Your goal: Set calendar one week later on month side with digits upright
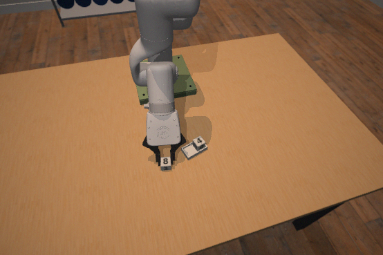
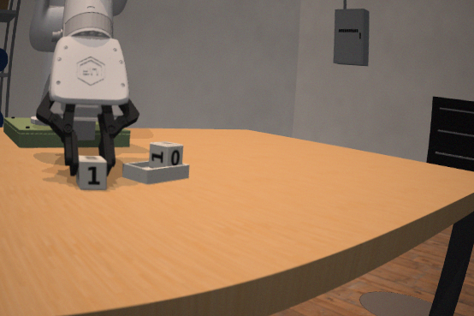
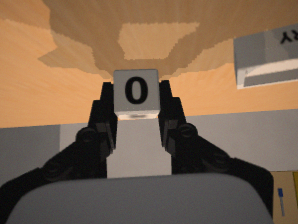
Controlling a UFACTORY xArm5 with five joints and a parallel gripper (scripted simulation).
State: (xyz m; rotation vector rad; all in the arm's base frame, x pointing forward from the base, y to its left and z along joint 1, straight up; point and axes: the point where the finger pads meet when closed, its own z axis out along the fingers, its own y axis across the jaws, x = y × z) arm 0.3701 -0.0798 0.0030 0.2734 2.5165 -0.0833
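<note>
The tray lies 2 cm behind my hand, 10 cm to the left of it and 2 cm below it. The rest, counted from my hand: digit cube (1 cm ahead, 2 cm below).
</note>
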